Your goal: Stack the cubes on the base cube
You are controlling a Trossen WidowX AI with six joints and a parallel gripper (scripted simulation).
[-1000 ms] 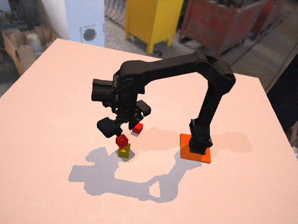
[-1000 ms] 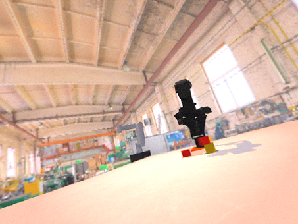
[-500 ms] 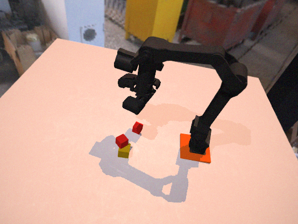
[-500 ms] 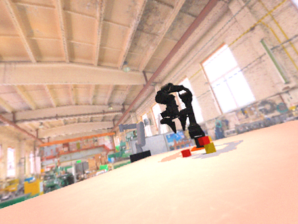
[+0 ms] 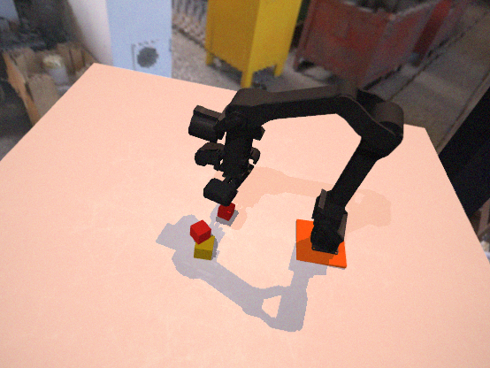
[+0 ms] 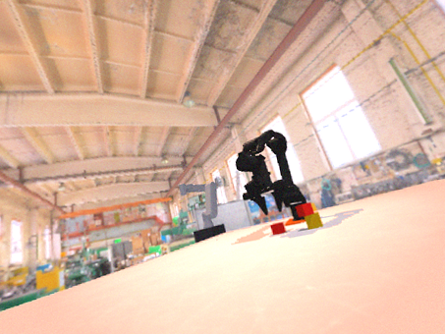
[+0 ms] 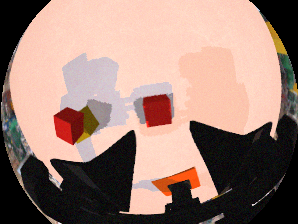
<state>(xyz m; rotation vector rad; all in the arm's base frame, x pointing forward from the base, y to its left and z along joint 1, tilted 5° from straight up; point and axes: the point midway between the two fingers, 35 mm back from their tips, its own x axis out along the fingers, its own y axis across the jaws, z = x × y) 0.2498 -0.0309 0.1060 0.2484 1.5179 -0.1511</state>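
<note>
The yellow base cube is 12 cm to the left of my gripper tip, 5 cm below it and 3 cm ahead of it.
</note>
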